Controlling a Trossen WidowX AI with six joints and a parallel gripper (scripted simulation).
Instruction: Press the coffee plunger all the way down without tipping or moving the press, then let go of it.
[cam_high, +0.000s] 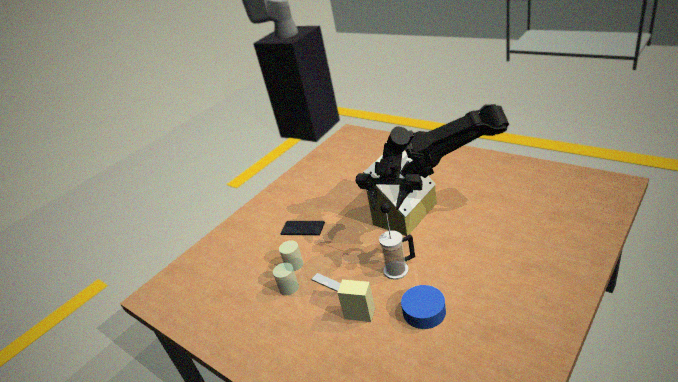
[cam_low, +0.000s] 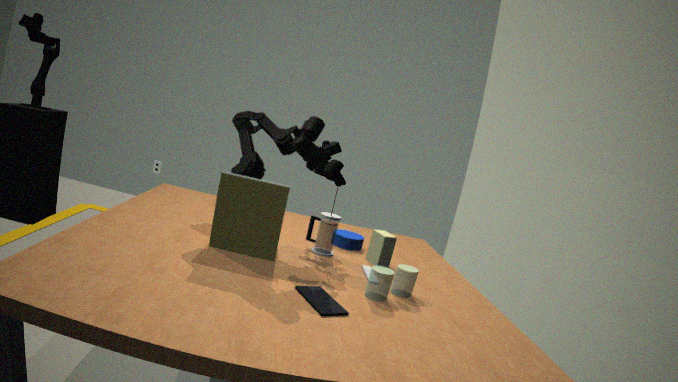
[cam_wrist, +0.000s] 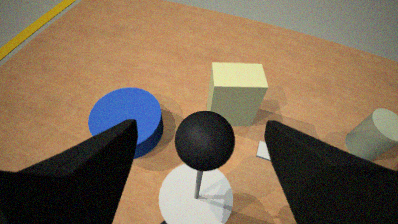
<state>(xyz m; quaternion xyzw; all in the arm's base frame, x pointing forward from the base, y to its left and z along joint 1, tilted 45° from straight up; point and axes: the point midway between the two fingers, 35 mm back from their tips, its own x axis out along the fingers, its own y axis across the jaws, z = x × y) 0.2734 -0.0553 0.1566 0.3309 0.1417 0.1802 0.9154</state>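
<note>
Right now the glass coffee press is 13 cm below my gripper tip, 2 cm behind it and 1 cm to the left of it. The rest, counted from my gripper tip: blue disc: 23 cm below, 14 cm to the left, 11 cm ahead.
</note>
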